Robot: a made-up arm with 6 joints.
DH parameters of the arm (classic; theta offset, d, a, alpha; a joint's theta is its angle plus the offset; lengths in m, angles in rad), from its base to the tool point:
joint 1: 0 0.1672 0 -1.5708
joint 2: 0.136 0 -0.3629 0
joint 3: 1.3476 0 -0.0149 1.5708
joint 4: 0 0.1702 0 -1.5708
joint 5: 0 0 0.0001 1.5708
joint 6: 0 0.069 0 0
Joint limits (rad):
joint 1: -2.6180..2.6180
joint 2: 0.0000..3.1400
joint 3: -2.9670..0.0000
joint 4: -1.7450..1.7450
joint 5: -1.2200..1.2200
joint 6: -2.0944..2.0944
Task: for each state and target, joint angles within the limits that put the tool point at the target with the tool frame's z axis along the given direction. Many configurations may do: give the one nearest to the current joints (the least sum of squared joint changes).
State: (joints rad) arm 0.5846 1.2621 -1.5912 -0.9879 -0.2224 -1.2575
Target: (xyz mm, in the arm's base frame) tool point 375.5 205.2 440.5 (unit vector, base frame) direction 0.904 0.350 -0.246
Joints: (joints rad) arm 0.5245 1.9917 -1.7130 -1.1942 0.1617 -1.2575
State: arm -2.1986 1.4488 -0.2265 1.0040 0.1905 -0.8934
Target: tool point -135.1 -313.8 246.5 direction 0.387 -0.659 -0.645
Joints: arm -2.1136 2.1418 -0.8682 1.7125 0.7458 -0.8934
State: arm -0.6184 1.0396 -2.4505 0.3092 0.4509 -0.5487
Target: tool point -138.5 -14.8 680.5 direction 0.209 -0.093 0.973
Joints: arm 0.0550 0.7843 -1.7806 0.3618 -0.2994 -0.5487
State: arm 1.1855 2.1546 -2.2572 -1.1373 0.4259 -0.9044
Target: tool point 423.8 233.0 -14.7 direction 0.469 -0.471 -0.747
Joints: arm 0.5961 3.0050 -1.9604 -1.1043 0.8202 -0.9044
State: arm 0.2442 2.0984 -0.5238 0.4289 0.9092 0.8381
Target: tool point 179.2 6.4 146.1 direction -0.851 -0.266 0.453
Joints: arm 0.1037 2.8041 -0.3092 -0.1892 1.2179 0.8381
